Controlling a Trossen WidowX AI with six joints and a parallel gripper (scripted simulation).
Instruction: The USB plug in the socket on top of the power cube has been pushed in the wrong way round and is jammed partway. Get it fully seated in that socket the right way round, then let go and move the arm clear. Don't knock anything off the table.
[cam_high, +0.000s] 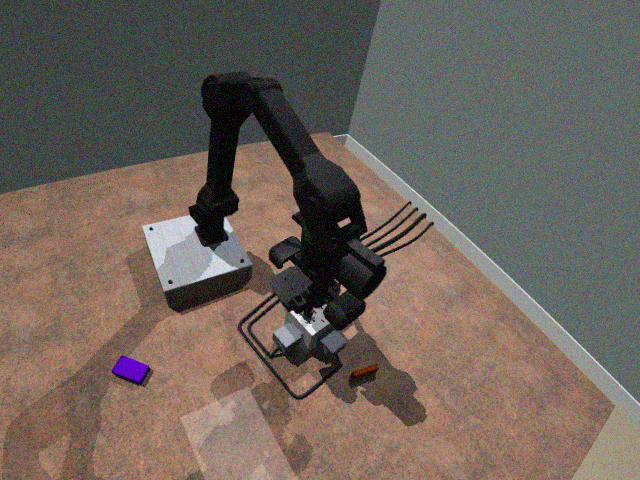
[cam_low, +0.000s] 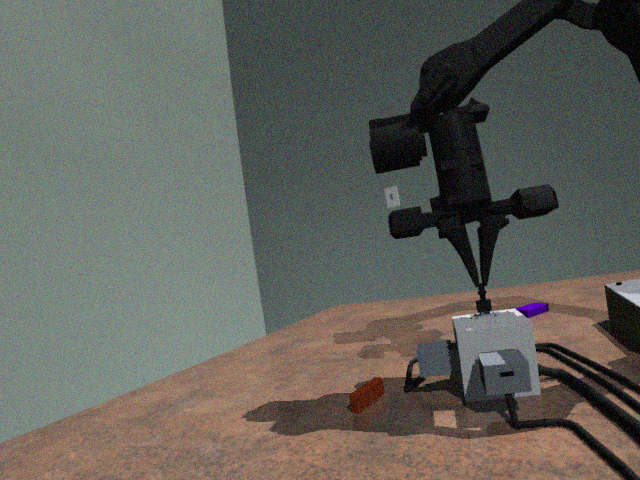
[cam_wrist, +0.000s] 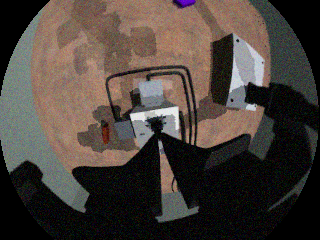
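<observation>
Right now the dark USB plug is 20 mm below my gripper tip. Also, from my gripper tip: orange block 140 mm ahead, 100 mm below, 60 mm to the left; purple block 340 mm to the right, 100 mm below, 70 mm behind.
</observation>
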